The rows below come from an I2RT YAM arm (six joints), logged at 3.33 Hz.
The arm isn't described. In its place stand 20 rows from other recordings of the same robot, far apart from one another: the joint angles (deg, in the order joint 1, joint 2, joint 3, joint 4, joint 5, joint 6), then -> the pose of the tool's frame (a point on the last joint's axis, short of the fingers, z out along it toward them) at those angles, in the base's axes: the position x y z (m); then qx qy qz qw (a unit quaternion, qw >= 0).
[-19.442 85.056 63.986 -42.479 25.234 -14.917] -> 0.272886 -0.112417 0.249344 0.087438 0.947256 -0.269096 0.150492
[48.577 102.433 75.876 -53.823 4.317 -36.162] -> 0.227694 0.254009 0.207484 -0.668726 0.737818 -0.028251 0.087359
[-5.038 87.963 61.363 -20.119 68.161 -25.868] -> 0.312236 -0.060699 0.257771 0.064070 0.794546 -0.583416 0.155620
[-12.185 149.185 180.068 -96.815 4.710 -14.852] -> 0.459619 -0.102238 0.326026 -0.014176 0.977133 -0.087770 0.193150
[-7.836 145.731 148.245 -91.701 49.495 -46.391] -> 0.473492 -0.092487 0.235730 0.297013 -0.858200 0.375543 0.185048
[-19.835 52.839 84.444 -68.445 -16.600 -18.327] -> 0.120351 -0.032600 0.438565 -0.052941 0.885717 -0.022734 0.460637
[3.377 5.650 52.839 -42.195 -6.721 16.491] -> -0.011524 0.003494 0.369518 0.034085 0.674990 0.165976 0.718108
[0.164 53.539 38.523 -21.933 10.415 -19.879] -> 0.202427 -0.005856 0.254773 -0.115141 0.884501 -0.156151 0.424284
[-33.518 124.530 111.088 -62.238 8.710 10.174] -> 0.371266 -0.252370 0.226599 0.376930 0.914768 -0.098929 0.106468
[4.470 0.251 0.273 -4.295 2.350 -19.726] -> 0.110021 0.007137 0.166588 -0.139949 0.719470 -0.105176 0.672097
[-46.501 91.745 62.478 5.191 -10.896 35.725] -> 0.259965 -0.264179 0.265496 0.510291 0.663249 0.028449 0.546712
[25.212 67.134 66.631 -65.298 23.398 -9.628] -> 0.192993 0.075240 0.317304 -0.246089 0.926283 -0.168607 0.230241
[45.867 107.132 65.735 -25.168 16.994 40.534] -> 0.261070 0.254151 0.149652 -0.015078 0.968761 0.032032 0.245458
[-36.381 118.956 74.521 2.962 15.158 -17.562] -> 0.353509 -0.272011 0.144054 0.201216 0.882681 -0.291913 0.308502
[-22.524 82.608 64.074 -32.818 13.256 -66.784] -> 0.278843 -0.124475 0.269462 -0.317730 0.882690 -0.308499 0.157272
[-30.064 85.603 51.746 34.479 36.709 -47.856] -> 0.282884 -0.188332 0.291169 0.117957 0.694071 -0.596477 0.385444
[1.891 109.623 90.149 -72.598 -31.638 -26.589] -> 0.355065 0.030407 0.232818 -0.231852 0.933625 0.269969 0.041297
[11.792 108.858 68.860 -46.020 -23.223 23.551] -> 0.328971 0.083018 0.145361 -0.093324 -0.974510 -0.201992 0.028636
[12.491 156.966 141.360 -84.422 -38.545 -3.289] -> 0.480757 0.129224 0.108389 0.100509 -0.935405 -0.321121 0.108610
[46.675 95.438 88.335 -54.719 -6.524 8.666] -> 0.235285 0.255356 0.309150 -0.328431 0.911055 0.161740 0.189610
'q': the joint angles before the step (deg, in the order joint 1, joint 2, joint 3, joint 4, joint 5, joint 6). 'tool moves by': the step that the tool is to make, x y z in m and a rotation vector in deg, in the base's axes. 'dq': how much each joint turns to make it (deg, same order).
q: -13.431 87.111 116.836 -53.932 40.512 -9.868
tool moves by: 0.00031 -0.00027 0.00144 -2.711 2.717 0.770
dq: 0.022 -0.001 -0.002 0.832 0.634 -4.350
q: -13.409 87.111 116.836 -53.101 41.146 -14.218
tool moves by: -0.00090 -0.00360 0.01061 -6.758 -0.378 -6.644
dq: -0.001 0.000 0.001 5.748 8.501 -5.334
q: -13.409 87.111 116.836 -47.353 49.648 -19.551
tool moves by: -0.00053 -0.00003 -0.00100 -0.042 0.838 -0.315
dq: -0.001 0.000 0.000 -0.655 0.372 -0.197
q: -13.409 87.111 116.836 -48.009 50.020 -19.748
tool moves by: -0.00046 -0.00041 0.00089 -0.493 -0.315 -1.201
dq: -0.001 -0.001 -0.001 0.439 1.267 -0.023
